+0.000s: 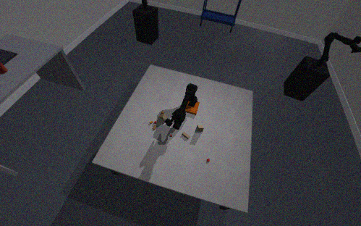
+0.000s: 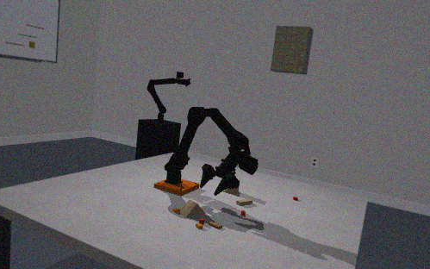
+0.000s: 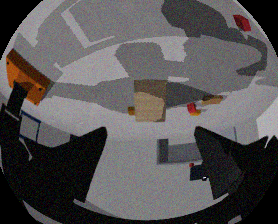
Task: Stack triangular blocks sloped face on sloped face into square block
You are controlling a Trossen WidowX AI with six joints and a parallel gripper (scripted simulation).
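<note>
The tan triangular block lies 2 cm behind my gripper tip, 6 cm to the right of it and 6 cm below it.
</note>
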